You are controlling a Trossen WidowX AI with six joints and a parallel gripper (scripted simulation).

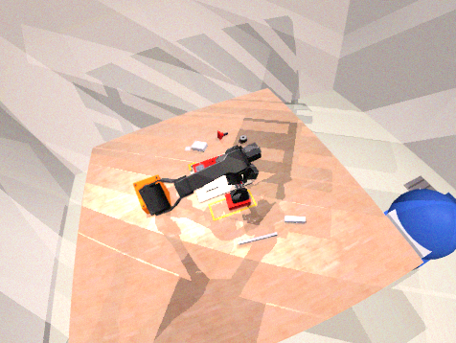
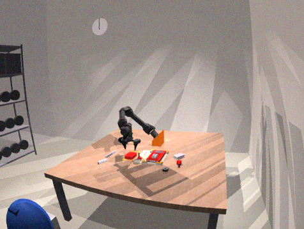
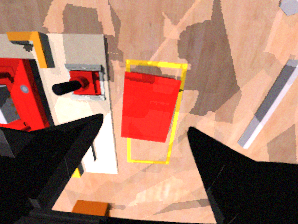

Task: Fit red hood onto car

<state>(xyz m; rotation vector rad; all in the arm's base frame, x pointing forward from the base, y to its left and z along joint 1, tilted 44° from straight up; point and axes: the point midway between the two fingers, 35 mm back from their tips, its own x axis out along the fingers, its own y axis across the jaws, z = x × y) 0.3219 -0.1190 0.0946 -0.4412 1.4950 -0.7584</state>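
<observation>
My gripper tip is 50 mm above the red hood. From my gripper tip the other things lie so: grey rod (10 mm behind, 190 mm to the right, 60 mm below).
</observation>
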